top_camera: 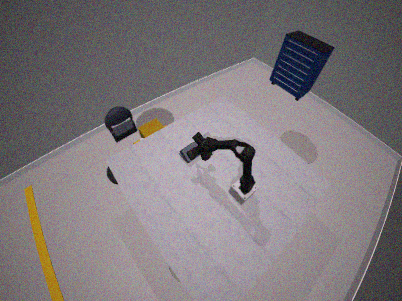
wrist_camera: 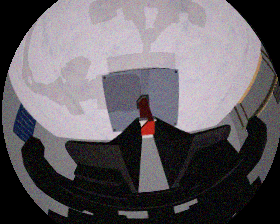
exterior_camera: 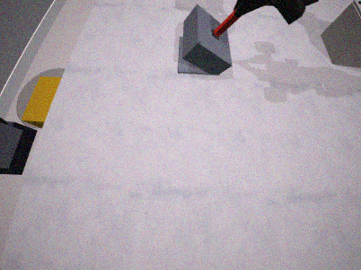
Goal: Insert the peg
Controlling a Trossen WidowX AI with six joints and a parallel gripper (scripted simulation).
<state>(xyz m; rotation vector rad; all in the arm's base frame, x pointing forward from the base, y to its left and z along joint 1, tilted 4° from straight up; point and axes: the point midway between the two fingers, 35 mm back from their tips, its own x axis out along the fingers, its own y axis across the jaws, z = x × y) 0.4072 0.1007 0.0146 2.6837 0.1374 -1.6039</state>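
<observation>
My gripper tip is now 80 mm above the grey sloped panel, 50 mm short of it and 10 mm to the right of it. Round my gripper tip: red peg: right at my gripper tip.
</observation>
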